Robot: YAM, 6 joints.
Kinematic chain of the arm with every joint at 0, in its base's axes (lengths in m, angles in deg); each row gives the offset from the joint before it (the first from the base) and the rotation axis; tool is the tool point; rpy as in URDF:
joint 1: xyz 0 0 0.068 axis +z
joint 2: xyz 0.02 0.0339 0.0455 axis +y
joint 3: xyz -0.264 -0.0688 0 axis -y
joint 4: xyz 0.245 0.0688 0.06 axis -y
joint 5: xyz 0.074 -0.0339 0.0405 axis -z
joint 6: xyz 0.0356 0 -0.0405 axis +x
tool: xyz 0 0 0 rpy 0 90 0
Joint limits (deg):
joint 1: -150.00..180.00
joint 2: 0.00..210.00
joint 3: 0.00..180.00
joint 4: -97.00..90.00
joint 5: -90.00..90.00
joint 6: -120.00..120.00
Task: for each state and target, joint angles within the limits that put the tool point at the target. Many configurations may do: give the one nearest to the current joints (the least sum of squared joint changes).
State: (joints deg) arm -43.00 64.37 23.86 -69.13 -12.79 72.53
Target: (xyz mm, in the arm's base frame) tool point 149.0 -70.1 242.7
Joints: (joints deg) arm -28.70 59.24 47.07 -63.24 -16.42 72.53
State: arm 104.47 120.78 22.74 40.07 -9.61 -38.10
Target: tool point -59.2 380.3 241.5
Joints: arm 98.04 99.41 53.07 48.10 -8.78 -38.10
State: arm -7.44 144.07 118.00 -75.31 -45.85 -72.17
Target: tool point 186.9 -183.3 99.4
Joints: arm -49.09 126.79 67.08 -94.75 -36.55 -72.17
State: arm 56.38 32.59 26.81 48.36 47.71 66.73
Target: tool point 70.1 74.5 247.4
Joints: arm 62.36 17.49 3.22 50.30 50.69 66.73
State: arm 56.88 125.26 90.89 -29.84 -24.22 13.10
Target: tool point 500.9 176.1 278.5
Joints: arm 18.04 128.33 116.41 -15.93 -20.26 13.10
